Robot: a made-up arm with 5 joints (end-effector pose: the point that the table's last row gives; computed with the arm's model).
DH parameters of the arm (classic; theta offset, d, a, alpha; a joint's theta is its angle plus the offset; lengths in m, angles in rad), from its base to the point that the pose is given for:
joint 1: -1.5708 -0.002 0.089 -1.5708
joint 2: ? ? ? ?
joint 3: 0 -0.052 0.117 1.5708
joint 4: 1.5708 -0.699 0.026 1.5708
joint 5: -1.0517 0 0.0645 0
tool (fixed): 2.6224 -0.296 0 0
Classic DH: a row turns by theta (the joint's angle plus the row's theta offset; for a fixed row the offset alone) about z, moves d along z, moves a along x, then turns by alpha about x.
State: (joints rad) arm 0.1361 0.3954 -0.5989 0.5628 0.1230
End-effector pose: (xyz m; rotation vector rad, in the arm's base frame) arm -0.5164 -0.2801 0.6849 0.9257 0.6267 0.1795
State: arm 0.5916 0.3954 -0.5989 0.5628 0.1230
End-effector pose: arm -0.3405 -0.4787 0.6849 0.7717 0.8318 0.5858
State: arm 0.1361 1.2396 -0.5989 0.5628 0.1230
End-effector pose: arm -0.4521 -0.7494 0.3658 1.7502 0.6632 0.4068
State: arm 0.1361 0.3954 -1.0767 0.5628 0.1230
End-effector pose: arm -0.2920 -0.3647 0.9588 0.8540 1.1176 0.1216
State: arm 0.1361 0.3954 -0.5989 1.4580 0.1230
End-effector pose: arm -0.4267 -0.1570 0.8984 1.7759 0.6042 -0.1727
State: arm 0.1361 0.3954 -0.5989 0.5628 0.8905
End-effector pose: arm -0.4892 -0.2828 0.6451 1.1312 0.2427 0.8626
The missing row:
joint 2: -1.5708 0.165 0.395 -1.5708
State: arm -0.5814 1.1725 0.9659 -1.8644 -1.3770
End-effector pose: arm -0.3816 0.1572 -0.2647 -0.8001 -0.4151 -2.8426
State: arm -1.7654 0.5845 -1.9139 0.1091 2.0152
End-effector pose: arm -0.6866 -0.0777 0.8985 1.6656 -1.0468 0.6213
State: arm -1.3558 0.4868 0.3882 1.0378 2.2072
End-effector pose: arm 0.0337 0.4145 0.2002 -0.7418 -1.4317 0.7822
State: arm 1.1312 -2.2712 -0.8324 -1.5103 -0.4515
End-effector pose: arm -0.8944 0.1409 -0.4890 2.4247 0.9778 0.6562
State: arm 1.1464 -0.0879 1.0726 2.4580 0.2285
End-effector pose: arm -0.3640 -0.3373 -0.1434 -2.3624 -0.6612 -1.7640
